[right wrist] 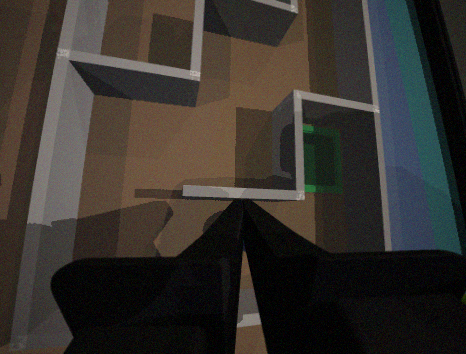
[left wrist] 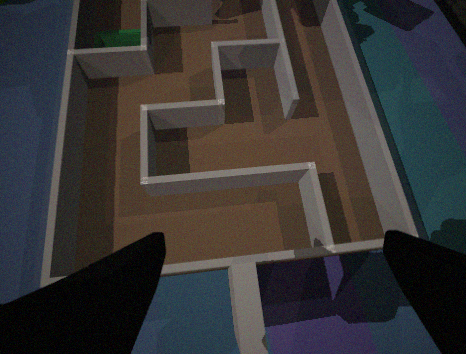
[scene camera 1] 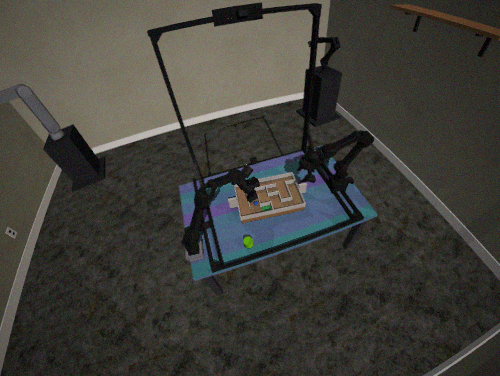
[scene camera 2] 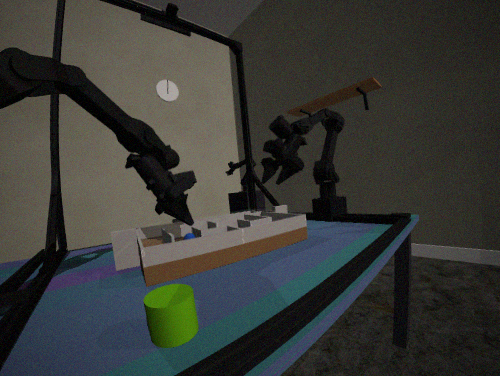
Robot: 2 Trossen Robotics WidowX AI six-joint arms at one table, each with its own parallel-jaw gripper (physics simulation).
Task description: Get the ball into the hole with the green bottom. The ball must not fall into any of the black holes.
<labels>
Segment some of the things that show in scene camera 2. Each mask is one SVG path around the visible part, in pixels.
The left gripper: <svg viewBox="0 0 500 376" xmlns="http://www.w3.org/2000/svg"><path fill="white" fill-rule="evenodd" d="M287 142L283 143L281 138L264 143L263 151L272 154L275 160L271 157L262 159L261 164L264 167L263 184L276 173L279 166L282 166L282 170L276 181L277 185L303 170L304 162L297 156L297 148Z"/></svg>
The right gripper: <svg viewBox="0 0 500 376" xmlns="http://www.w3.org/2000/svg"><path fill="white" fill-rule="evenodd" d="M151 174L145 180L148 191L151 190L157 198L155 211L158 215L164 212L192 226L194 221L186 203L188 193L185 195L184 192L197 183L194 172L187 171L173 175L169 170L160 169Z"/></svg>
A wooden maze box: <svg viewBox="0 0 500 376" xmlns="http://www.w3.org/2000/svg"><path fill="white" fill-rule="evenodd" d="M306 212L287 211L287 205L272 207L272 210L245 209L193 217L194 224L192 226L180 220L138 225L134 226L134 229L111 232L116 271L141 266L146 287L245 260L308 239Z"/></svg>
</labels>
